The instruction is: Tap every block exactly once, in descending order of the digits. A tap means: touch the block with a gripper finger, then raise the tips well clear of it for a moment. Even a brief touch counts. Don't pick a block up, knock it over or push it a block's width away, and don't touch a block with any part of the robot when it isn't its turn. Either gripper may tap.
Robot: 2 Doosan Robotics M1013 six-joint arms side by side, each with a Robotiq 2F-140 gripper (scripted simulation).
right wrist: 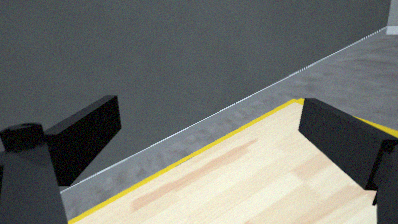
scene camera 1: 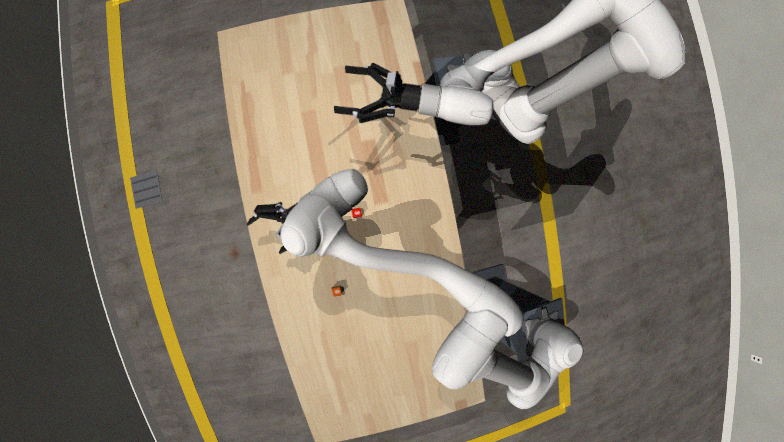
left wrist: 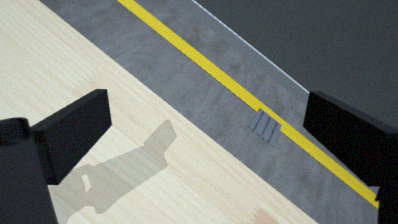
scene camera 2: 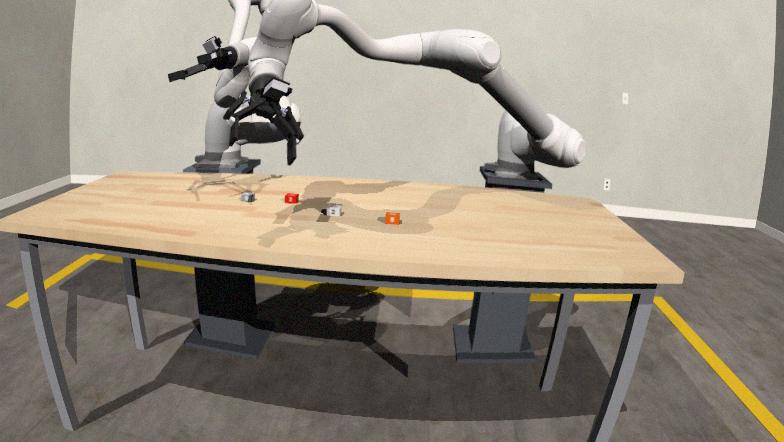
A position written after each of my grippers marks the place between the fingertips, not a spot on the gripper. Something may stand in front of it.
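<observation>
Left gripper (scene camera 2: 262,151), (left wrist: 208,108). Right gripper (scene camera 1: 340,88), (right wrist: 210,113), (scene camera 2: 183,69). Arm pedestal (scene camera 2: 501,317), (scene camera 1: 525,300).
</observation>
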